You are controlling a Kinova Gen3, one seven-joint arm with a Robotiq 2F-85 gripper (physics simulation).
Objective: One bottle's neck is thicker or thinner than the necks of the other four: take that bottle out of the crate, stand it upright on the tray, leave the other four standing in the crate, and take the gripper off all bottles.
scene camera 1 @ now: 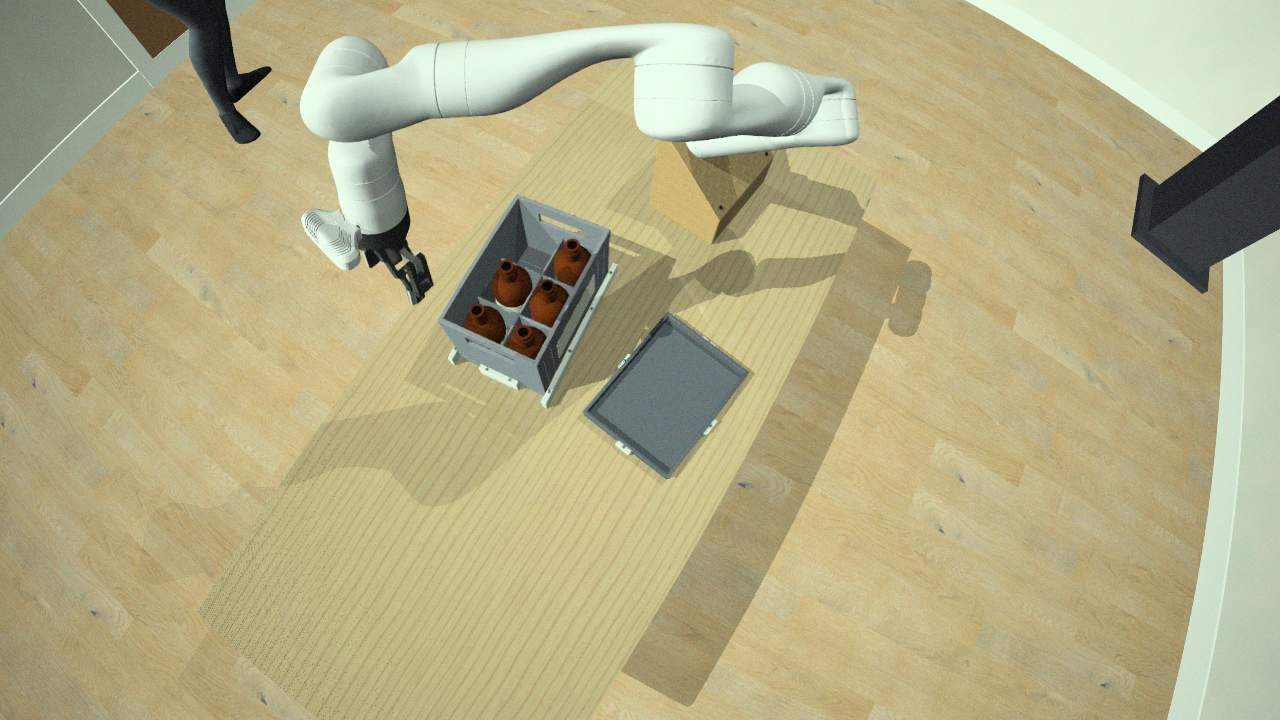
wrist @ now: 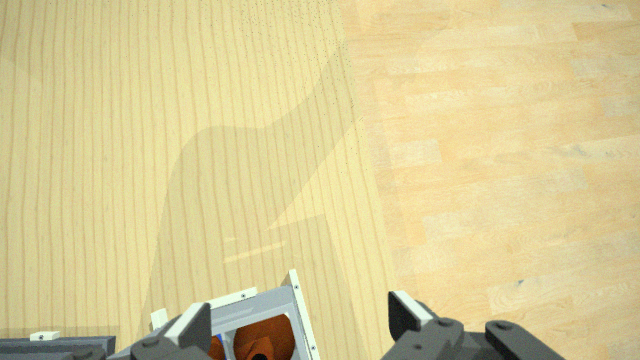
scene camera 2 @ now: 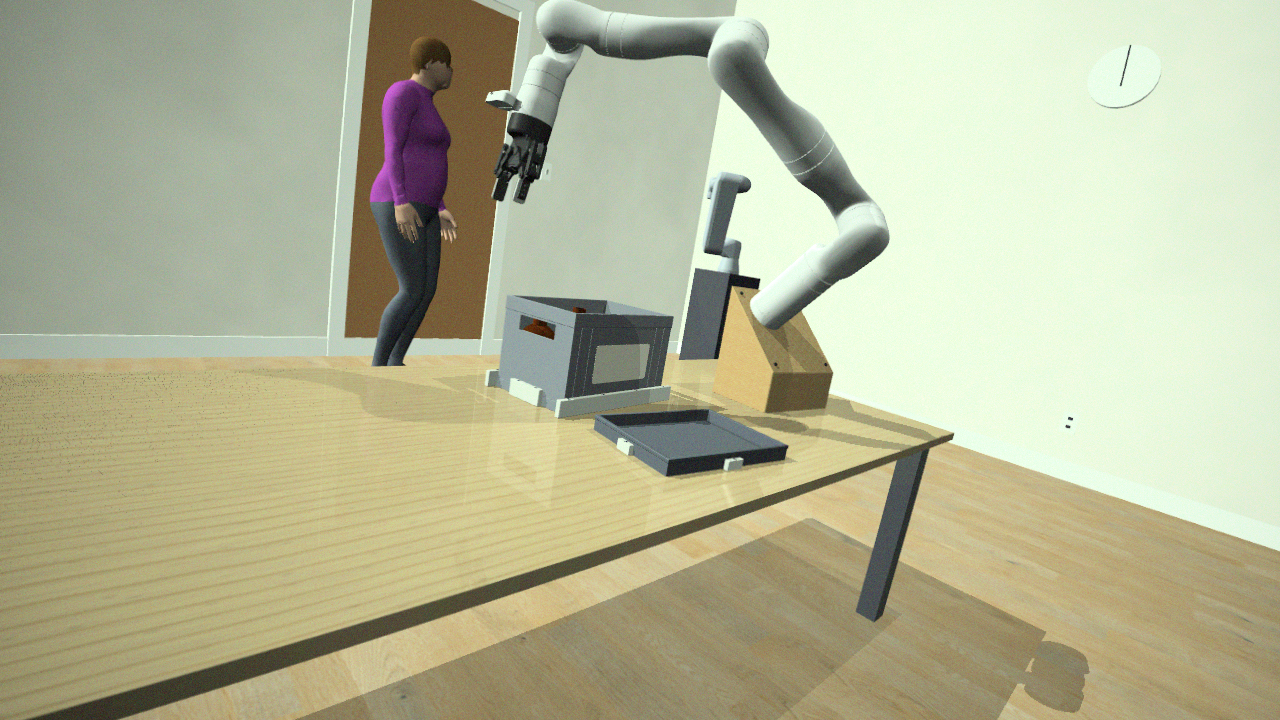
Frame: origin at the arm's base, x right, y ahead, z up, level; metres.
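Where they show: gripper, fingertip midpoint: [scene camera 1: 395, 281] [wrist: 301, 316] [scene camera 2: 506, 201]; arm's base at its link origin: [scene camera 2: 765, 313].
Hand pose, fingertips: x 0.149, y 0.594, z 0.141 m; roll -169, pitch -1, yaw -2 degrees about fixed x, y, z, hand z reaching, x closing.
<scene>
Each offset is from my fingertips to the top centre of the thing. "spot": to the spot under its first point. Level surfaces: height alone.
A grey crate {dy -0.173, dx -0.068, dz -0.166 m} [scene camera 1: 528, 371] [scene camera 2: 537, 362] [wrist: 260, 302] holds five brown bottles, standing in separate compartments: one {dy -0.267, dx -0.093, dz -0.178 m} [scene camera 1: 571, 262] far right, one {dy -0.168, dx -0.028, dz -0.178 m} [scene camera 1: 511, 284] middle left, one {dy -0.179, dx -0.109, dz -0.178 m} [scene camera 1: 547, 302] middle right, one {dy -0.076, dx -0.041, dz -0.178 m} [scene camera 1: 483, 324] near left, one {dy -0.091, dx -0.129, dz -0.178 m} [scene camera 1: 525, 340] near right. The far-left compartment is empty. I cannot tell which neck differs. In the wrist view, one bottle {spot: dy -0.057, dx -0.036, dz -0.216 m} [wrist: 265, 332] and part of another [wrist: 216, 348] show. The empty dark tray {dy -0.190, dx -0.363, dz -0.316 m} [scene camera 1: 666, 394] [scene camera 2: 693, 437] [wrist: 90, 344] lies beside the crate. My gripper [scene camera 1: 420, 291] [scene camera 2: 510, 197] [wrist: 301, 316] is open and empty, high above the crate's rim, touching no bottle.
White holding strips {spot: dy -0.185, dx -0.171, dz -0.317 m} [scene camera 1: 581, 335] [scene camera 2: 613, 401] edge the crate, and small white clips [scene camera 1: 623, 446] [scene camera 2: 733, 463] flank the tray. The arm's wooden base [scene camera 1: 707, 192] [scene camera 2: 765, 367] stands on the table {dz -0.341 m} [scene camera 1: 429, 582] [scene camera 2: 313, 501]. A person [scene camera 2: 416, 161] stands behind the table.
</scene>
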